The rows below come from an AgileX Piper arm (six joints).
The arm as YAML. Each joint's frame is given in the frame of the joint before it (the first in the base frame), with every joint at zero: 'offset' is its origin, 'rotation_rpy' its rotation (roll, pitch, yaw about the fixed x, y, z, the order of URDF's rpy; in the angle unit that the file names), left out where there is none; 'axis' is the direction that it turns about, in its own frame. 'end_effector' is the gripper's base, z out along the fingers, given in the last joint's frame.
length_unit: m
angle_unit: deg
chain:
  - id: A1
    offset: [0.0, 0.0, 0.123]
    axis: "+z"
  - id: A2
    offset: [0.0, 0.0, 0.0]
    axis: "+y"
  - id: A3
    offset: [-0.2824, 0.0, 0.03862]
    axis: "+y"
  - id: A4
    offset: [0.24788, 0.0, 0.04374]
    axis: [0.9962, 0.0, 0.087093]
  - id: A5
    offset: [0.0, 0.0, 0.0]
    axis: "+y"
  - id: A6
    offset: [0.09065, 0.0, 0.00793]
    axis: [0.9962, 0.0, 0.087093]
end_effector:
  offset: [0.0, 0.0, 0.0]
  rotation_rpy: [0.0, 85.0, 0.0]
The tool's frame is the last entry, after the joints.
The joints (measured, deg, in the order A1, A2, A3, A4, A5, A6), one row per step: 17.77, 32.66, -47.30, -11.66, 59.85, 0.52; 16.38, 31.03, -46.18, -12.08, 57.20, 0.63; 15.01, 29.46, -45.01, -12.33, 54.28, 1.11; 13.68, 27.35, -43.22, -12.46, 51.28, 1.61; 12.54, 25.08, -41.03, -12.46, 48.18, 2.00; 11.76, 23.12, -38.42, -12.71, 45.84, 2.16; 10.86, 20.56, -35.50, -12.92, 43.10, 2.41; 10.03, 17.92, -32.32, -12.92, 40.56, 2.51; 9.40, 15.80, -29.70, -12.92, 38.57, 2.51; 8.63, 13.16, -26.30, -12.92, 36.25, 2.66
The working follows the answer.
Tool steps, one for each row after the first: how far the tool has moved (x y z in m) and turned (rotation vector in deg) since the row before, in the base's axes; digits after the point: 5 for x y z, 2 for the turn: -0.00266, -0.00294, -0.00023, 0.44, -3.13, -1.09; -0.00236, -0.00233, -0.00026, 0.84, -3.23, -1.15; -0.00392, -0.00229, -0.00277, 0.90, -3.21, -1.03; -0.00404, -0.00165, -0.00469, 0.82, -3.07, -0.70; -0.00271, -0.00123, -0.00844, 0.08, -1.68, -0.46; -0.00408, -0.00135, -0.00908, 0.28, -2.34, -0.50; -0.00384, -0.00089, -0.01098, 0.26, -1.94, -0.33; -0.00273, -0.00053, -0.00943, 0.10, -1.44, -0.21; -0.00292, -0.00052, -0.01293, 0.22, -1.51, -0.32
Tool pose at each row, in the base's axes (x y z in m, rotation vector in deg; rounded; the steps above come from the unrounded poses): 0.08181, 0.00952, 0.35566, -20.67, 127.37, -4.76; 0.07915, 0.00658, 0.35543, -18.87, 124.47, -5.35; 0.07679, 0.00426, 0.35517, -16.80, 121.46, -5.55; 0.07286, 0.00197, 0.35240, -14.86, 118.43, -5.61; 0.06883, 0.00032, 0.34771, -13.36, 115.49, -5.53; 0.06612, -0.00090, 0.33927, -12.69, 113.88, -5.90; 0.06204, -0.00225, 0.33019, -11.80, 111.62, -6.15; 0.05820, -0.00314, 0.31921, -11.14, 109.73, -6.28; 0.05546, -0.00367, 0.30979, -10.75, 108.32, -6.43; 0.05254, -0.00419, 0.29685, -10.17, 106.86, -6.56

